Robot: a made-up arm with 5 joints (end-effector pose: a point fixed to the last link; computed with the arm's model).
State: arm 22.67 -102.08 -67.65 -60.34 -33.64
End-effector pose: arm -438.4 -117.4 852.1 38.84 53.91 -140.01
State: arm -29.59 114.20 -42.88 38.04 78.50
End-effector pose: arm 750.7 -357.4 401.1 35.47 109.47 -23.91
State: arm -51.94 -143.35 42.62 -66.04 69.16
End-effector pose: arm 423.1 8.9 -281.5 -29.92 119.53 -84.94
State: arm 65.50 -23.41 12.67 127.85 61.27
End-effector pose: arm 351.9 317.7 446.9 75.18 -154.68 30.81
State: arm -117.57 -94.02 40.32 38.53 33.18
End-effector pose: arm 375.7 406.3 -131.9 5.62 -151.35 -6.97
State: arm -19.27 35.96 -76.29 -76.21 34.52
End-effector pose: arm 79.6 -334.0 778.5 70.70 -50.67 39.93
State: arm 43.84 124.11 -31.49 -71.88 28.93
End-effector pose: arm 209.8 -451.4 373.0 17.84 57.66 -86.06
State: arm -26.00 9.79 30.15 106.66 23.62
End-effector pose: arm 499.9 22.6 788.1 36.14 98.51 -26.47
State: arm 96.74 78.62 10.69 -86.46 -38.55
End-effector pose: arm 297.3 -166.4 239.7 3.16 95.93 21.81
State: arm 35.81 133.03 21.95 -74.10 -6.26
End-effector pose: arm 193.6 -356.9 108.8 -5.20 94.17 -45.22
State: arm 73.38 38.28 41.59 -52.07 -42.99
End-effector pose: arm 630.4 35.3 318.2 -10.74 82.97 26.95
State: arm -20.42 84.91 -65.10 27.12 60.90
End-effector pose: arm 619.0 -311.0 729.1 39.50 69.84 4.63
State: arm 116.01 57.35 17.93 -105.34 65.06
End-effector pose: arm 241.8 135.8 271.2 -51.19 49.87 -45.19
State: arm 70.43 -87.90 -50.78 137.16 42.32
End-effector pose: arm -127.0 286.1 774.4 -125.89 67.98 12.18
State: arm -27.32 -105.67 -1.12 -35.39 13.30
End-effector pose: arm -367.7 38.9 -64.7 -61.01 -121.24 68.87
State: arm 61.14 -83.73 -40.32 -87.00 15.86
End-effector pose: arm -122.1 -122.4 1006.8 54.64 -63.58 93.55
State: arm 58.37 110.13 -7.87 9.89 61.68
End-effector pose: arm 63.4 -436.1 -29.8 13.45 -141.74 89.46
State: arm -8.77 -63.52 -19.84 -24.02 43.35
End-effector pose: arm -536.9 234.4 574.2 -11.94 -63.39 41.15
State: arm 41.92 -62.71 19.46 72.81 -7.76
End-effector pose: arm 234.4 414.1 967.2 -4.93 75.18 26.08
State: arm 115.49 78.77 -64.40 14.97 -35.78
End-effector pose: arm -26.4 -345.9 129.8 134.69 92.74 -28.42
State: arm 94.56 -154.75 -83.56 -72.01 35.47
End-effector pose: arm 77.8 -349.0 1102.0 65.96 -36.82 162.36
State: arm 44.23 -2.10 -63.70 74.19 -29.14
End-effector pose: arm 430.3 334.3 704.0 20.25 125.72 106.31
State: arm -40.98 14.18 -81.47 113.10 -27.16
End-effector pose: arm 170.0 229.5 663.9 -48.67 103.65 58.83
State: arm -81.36 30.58 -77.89 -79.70 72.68
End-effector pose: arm -120.2 -311.4 514.6 73.61 -74.40 67.23
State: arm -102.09 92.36 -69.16 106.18 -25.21
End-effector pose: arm 370.3 -55.2 881.8 -18.00 65.71 101.88
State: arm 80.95 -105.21 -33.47 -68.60 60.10
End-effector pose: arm -166.0 -172.3 1132.7 67.77 -23.81 62.09
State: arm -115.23 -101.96 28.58 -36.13 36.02
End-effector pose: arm 777.4 215.8 -37.0 27.75 131.09 -21.12
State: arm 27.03 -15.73 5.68 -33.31 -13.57
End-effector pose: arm 193.1 256.2 1081.4 -7.90 -5.70 42.15
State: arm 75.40 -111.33 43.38 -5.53 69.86
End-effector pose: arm -251.3 315.0 1301.8 22.71 -12.35 -26.02
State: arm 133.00 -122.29 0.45 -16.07 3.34
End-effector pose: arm 429.2 4.1 1383.8 37.74 11.05 74.99
